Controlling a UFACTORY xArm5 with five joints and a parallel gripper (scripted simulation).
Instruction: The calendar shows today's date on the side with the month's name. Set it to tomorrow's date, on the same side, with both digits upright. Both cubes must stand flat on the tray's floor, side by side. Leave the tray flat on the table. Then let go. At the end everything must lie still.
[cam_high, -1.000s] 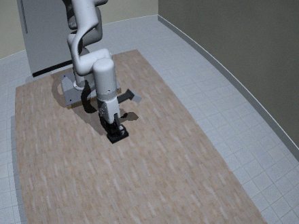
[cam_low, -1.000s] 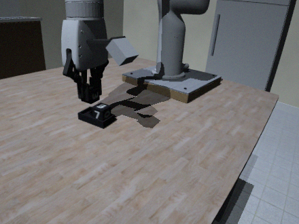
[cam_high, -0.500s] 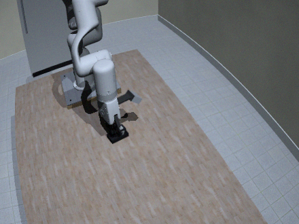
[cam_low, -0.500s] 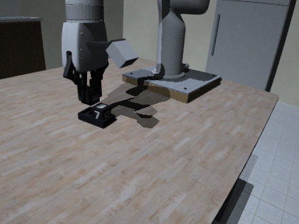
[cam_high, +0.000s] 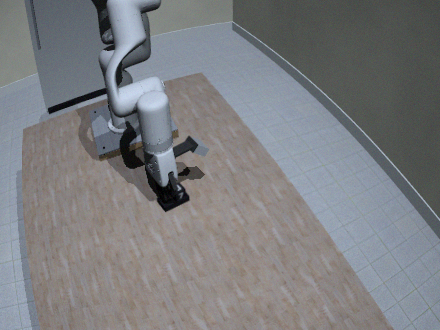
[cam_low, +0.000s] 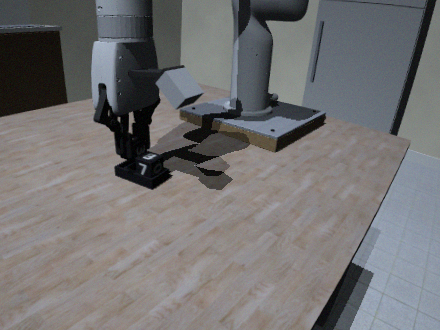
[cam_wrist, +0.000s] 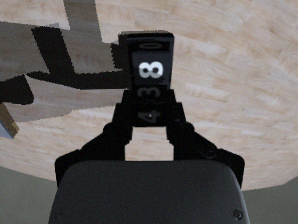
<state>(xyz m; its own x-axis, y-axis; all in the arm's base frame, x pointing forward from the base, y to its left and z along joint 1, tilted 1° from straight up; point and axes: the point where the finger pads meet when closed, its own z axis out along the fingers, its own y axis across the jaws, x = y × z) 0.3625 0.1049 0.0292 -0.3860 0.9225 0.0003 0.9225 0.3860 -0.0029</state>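
Now: hand 1 cm past the tray, 2 cm to the right of it and 5 cm above it.
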